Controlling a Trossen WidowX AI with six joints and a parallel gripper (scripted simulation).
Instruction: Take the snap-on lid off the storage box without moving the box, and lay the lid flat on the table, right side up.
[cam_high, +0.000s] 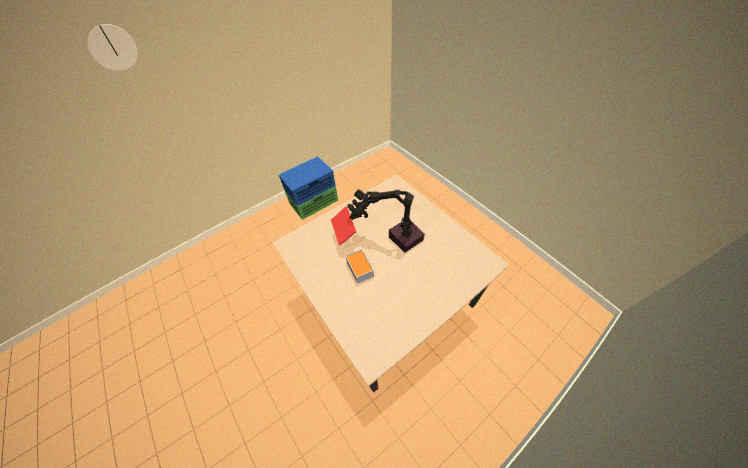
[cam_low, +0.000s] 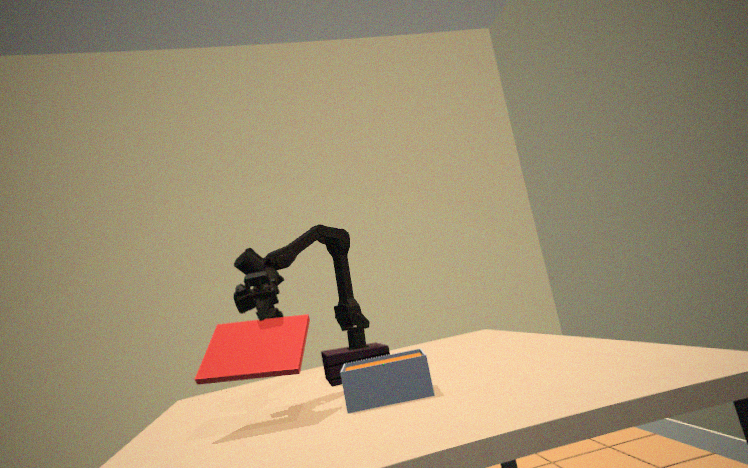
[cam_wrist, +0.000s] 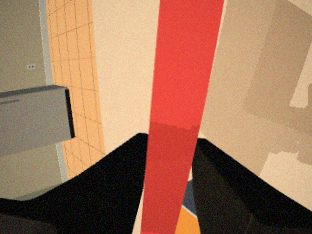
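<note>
The red lid is 6 cm ahead of my gripper tip, 2 cm to the right of it and 5 cm below it. Also, from my gripper tip: grey-blue box 12 cm ahead, 26 cm to the left, 18 cm below.
</note>
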